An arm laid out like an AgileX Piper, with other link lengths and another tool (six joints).
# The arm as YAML. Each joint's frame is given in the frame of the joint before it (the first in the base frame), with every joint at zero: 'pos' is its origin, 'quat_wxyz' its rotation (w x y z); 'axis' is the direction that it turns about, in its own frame. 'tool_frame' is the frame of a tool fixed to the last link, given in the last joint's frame.
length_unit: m
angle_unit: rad
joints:
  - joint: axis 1
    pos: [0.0, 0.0, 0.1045]
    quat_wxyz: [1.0, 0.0, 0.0, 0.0]
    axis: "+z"
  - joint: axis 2
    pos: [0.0, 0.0, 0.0]
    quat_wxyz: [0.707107, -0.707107, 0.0, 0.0]
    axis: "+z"
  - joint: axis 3
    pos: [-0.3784, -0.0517, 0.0]
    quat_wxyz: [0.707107, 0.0, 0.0, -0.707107]
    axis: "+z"
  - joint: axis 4
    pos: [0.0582, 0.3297, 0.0]
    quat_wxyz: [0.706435, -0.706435, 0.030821, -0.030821]
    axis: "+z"
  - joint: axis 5
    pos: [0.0, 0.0, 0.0]
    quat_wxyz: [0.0, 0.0, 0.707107, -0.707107]
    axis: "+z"
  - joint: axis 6
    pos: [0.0, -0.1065, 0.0]
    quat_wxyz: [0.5, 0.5, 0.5, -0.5]
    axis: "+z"
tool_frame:
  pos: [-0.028, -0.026, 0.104]
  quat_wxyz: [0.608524, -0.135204, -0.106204, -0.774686]
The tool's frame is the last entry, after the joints.
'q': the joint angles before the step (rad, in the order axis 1, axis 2, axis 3, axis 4, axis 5, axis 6). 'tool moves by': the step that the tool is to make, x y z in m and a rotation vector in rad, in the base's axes. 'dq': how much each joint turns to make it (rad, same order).
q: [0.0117, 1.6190, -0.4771, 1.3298, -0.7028, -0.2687]
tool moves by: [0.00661, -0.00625, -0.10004, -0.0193, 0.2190, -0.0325]
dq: [-0.0021, 0.3023, -0.0534, -0.0039, -0.0336, 0.0339]
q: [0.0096, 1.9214, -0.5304, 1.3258, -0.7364, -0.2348]
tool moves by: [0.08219, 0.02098, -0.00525, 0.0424, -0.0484, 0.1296]
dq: [0.0000, 0.0918, -0.1864, -0.0849, 0.0896, -0.0331]
